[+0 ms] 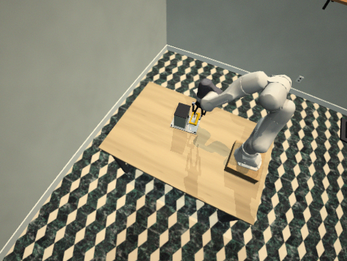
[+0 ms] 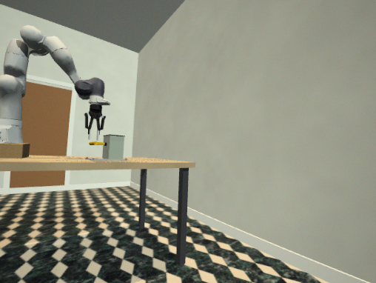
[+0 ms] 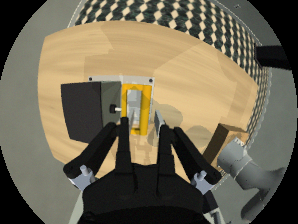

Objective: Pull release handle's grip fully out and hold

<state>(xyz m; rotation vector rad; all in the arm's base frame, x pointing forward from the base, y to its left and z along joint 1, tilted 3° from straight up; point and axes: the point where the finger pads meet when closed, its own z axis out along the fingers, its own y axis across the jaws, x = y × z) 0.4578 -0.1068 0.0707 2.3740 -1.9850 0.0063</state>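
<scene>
Right now my hand is 160 mm above the plate, 90 mm short of it and 20 mm to the right of it.
</scene>
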